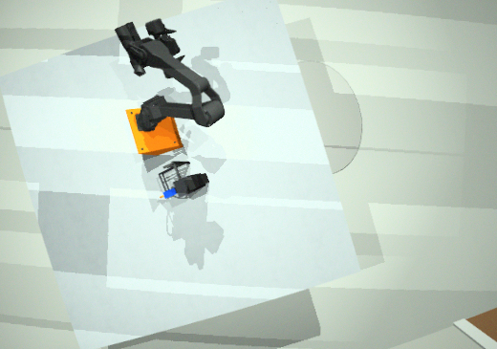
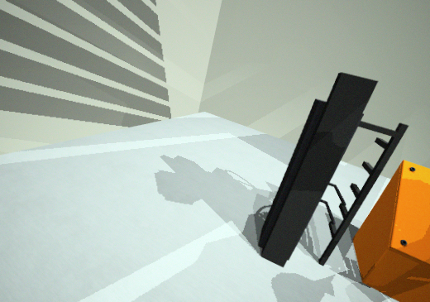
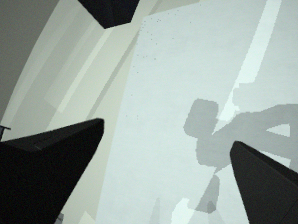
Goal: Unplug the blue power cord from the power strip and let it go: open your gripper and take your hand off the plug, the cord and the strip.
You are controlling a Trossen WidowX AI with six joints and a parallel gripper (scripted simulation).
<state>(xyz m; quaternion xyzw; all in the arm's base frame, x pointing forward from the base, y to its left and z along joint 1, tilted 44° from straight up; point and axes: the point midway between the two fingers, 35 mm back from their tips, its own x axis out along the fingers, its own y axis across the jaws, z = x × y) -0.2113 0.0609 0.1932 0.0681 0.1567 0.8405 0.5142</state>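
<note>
Now: the blue plug 50 cm ahead of my gripper tip, 15 cm to the right of it and 6 cm below it.
</note>
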